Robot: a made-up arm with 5 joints.
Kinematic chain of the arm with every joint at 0, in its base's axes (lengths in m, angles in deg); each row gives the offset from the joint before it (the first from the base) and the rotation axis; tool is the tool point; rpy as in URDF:
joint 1: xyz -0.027 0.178 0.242 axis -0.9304 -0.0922 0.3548
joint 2: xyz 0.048 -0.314 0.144 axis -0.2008 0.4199 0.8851
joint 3: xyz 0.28 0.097 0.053 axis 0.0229 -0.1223 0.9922
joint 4: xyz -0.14 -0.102 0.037 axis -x
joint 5: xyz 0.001 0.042 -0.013 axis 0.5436 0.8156 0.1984
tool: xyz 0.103 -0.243 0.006 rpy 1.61 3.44 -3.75
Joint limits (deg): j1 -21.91..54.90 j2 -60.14..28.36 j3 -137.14..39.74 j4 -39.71..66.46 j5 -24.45..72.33
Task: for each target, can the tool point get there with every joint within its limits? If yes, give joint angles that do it. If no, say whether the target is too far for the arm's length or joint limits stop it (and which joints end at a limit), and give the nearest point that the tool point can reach.
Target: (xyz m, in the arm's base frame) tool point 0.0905 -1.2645 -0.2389
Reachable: no: too far | nearest point 0.0142 -0.6336 0.1435 | short by 0.742 m
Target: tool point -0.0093 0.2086 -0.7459
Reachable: no: joint limits stop it (at a limit: joint 1, joint 2, joint 3, joint 5) | nearest point 0.1956 -0.0632 0.0644 | short by 0.879 m
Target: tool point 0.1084 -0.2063 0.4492
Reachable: yes | joints 15.13 -17.74 -33.91 7.77 44.20
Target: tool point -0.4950 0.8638 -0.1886
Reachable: no: joint limits stop it (at a limit: joint 1, joint 2, joint 3, joint 4, joint 5) | nearest point -0.1098 0.4539 0.2967 | short by 0.743 m
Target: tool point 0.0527 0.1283 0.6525
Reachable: yes | joints 43.38 4.89 -64.04 3.41 0.05
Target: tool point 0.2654 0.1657 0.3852
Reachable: yes | joints 34.13 -20.23 -115.30 -31.66 47.93
